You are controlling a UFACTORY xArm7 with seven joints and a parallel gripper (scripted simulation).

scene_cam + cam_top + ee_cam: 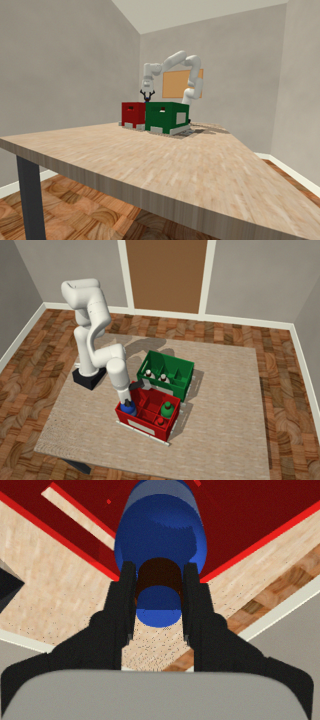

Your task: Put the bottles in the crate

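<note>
The blue-labelled bottle is 7 cm below my hand. Round my hand: red-labelled bottle: 16 cm ahead, 7 cm to the right, 14 cm below; red crate: 10 cm ahead, 1 cm to the left, 14 cm below; green-labelled bottle: 20 cm ahead, 2 cm to the left, 14 cm below.
</note>
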